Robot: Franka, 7 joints.
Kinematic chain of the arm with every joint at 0, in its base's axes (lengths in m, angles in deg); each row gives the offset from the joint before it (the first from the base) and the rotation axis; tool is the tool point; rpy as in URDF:
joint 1: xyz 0 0 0.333 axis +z
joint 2: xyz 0 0 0 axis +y
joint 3: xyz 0 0 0.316 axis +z
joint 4: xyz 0.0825 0 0 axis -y
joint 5: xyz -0.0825 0 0.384 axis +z
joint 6: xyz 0 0 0 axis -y
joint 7: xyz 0.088 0 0 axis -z
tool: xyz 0 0 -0.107 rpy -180 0 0
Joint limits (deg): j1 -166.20..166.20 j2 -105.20..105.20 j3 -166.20..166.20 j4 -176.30..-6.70 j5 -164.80..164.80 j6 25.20..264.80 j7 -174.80..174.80
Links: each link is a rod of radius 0.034 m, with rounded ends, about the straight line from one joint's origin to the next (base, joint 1, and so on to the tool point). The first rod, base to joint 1, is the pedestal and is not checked.
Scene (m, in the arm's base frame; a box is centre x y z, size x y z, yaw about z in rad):
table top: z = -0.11
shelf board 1: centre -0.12 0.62 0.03 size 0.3 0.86 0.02 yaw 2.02
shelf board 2: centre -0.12 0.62 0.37 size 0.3 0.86 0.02 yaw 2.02
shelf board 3: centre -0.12 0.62 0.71 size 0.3 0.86 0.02 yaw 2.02
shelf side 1: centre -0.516 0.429 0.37 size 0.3 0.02 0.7 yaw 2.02
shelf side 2: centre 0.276 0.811 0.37 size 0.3 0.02 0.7 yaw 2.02
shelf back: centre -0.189 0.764 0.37 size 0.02 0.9 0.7 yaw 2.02
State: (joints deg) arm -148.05 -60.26 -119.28 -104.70 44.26 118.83 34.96
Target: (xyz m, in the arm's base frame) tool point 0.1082 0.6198 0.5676
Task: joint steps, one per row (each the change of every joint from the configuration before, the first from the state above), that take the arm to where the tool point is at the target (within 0.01 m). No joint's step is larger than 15 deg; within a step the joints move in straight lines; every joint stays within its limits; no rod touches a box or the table.
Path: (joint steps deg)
1: -9.07 14.90 -4.66 -13.11 -4.09 -14.61 0.00
2: -9.08 14.90 -4.65 -13.11 -4.09 -14.62 0.00
3: 0.00 10.64 -2.91 11.03 -1.50 -10.53 0.00
4: 0.00 10.64 -2.91 11.03 -1.51 -10.53 0.00
5: 0.00 10.63 -2.91 11.03 -1.50 -10.52 0.00
6: 0.00 -11.86 10.05 2.17 3.77 10.68 0.00
7: 0.00 -11.87 10.05 2.17 3.76 10.68 0.00
8: 0.00 -11.86 10.05 2.18 3.77 10.68 0.00
9: 0.00 -11.86 10.05 2.17 3.76 10.68 0.00

